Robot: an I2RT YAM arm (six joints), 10 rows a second.
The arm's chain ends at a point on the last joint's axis. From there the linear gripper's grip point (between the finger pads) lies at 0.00 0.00 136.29 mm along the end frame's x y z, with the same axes.
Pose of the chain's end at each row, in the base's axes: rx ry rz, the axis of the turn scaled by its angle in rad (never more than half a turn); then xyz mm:
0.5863 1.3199 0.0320 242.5 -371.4 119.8
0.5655 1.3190 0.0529 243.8 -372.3 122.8
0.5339 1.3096 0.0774 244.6 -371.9 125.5
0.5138 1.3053 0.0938 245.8 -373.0 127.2
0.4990 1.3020 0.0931 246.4 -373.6 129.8
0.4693 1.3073 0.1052 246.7 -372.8 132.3
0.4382 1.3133 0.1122 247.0 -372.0 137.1
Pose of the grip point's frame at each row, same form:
0.5863 1.3199 0.0320 367.1 -423.9 137.0
0.5655 1.3190 0.0529 369.6 -421.5 141.3
0.5339 1.3096 0.0774 371.5 -416.8 146.8
0.5138 1.3053 0.0938 373.4 -415.1 150.1
0.4990 1.3020 0.0931 374.2 -414.5 153.8
0.4693 1.3073 0.1052 375.4 -410.0 157.0
0.4382 1.3133 0.1122 376.6 -405.8 162.5

